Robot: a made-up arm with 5 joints. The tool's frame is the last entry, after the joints. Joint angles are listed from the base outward.
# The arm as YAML. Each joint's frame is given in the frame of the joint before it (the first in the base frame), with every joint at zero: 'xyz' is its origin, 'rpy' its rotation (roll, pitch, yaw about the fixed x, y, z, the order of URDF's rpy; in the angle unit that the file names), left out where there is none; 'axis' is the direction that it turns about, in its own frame. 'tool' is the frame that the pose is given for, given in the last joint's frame.
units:
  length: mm
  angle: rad
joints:
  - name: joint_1
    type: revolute
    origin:
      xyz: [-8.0, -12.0, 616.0]
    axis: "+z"
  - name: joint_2
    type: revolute
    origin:
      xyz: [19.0, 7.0, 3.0]
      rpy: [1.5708, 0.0, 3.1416]
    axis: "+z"
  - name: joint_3
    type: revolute
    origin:
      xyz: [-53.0, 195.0, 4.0]
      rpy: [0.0, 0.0, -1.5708]
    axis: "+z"
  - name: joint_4
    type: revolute
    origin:
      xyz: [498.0, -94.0, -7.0]
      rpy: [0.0, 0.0, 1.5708]
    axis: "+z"
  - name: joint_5
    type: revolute
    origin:
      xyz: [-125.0, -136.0, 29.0]
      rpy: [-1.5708, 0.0, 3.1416]
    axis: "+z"
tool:
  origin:
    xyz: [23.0, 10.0, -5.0]
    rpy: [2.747, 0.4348, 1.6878]
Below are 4 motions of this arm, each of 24 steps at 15 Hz.
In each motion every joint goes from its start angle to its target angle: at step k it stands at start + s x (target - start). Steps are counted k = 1, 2, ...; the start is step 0. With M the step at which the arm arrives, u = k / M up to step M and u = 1 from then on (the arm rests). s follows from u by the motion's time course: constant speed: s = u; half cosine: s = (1 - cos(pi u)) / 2; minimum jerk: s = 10 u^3 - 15 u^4 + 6 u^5.
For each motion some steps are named. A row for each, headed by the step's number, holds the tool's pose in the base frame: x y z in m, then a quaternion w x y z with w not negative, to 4 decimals.
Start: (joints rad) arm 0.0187 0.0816 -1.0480 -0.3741 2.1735
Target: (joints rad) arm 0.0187 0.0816 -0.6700 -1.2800 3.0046
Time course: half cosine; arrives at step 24
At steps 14, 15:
14: 0.6008 0.0315 0.6128 0.1846 -0.5131 -0.6309 0.5519
15: 0.5897 0.0326 0.6073 0.1861 -0.5149 -0.6494 0.5278

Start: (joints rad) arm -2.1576 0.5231 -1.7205 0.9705 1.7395
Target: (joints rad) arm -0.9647 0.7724 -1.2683 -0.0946 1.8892
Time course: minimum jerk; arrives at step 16
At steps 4, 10, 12, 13, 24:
4: -0.3533 -0.7306 0.5303 0.8944 -0.1783 -0.1747 0.3711
10: 0.2060 -0.7129 0.3445 0.7016 -0.2161 -0.1850 0.6533
12: 0.3288 -0.6245 0.3026 0.6299 -0.2284 -0.1987 0.7153
13: 0.3619 -0.5909 0.2903 0.6056 -0.2321 -0.2042 0.7333
24: 0.3886 -0.5591 0.2799 0.5835 -0.2353 -0.2094 0.7485

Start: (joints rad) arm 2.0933 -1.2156 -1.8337 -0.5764 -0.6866
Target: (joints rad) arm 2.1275 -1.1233 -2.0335 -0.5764 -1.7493
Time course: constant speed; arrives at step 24
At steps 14, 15, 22, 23, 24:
14: 0.1567 -0.3871 1.2845 0.0662 -0.8770 0.1781 0.4412
15: 0.1573 -0.3883 1.2844 0.0687 -0.8690 0.1965 0.4489
22: 0.1620 -0.3949 1.2836 0.0825 -0.8011 0.3221 0.4977
23: 0.1628 -0.3956 1.2836 0.0840 -0.7898 0.3394 0.5039
24: 0.1636 -0.3964 1.2835 0.0853 -0.7781 0.3566 0.5100

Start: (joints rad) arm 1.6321 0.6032 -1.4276 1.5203 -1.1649
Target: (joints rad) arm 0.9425 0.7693 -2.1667 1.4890 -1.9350
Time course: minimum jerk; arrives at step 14
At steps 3, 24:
3: -0.0678 0.6351 0.3054 0.7733 -0.3180 -0.1183 0.5356
24: 0.4229 0.6800 0.5869 0.8220 -0.0567 -0.2416 0.5126

